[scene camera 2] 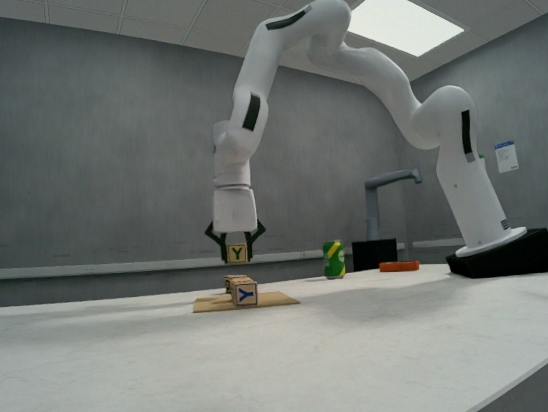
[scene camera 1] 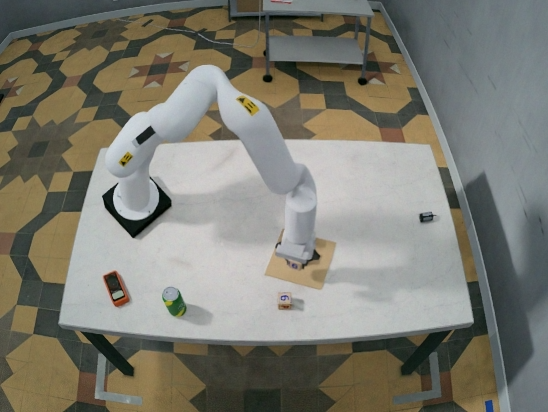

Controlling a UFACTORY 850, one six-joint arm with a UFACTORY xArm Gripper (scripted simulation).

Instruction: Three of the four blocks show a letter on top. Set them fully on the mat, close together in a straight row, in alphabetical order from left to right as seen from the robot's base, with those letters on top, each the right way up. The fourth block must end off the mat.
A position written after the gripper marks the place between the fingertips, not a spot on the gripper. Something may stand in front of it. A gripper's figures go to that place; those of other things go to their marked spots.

Scene:
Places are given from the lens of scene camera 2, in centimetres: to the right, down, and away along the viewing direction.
gripper [scene camera 2: 237, 263]: -8, 13, 83
green can [scene camera 2: 334, 267]: 19, 19, 111

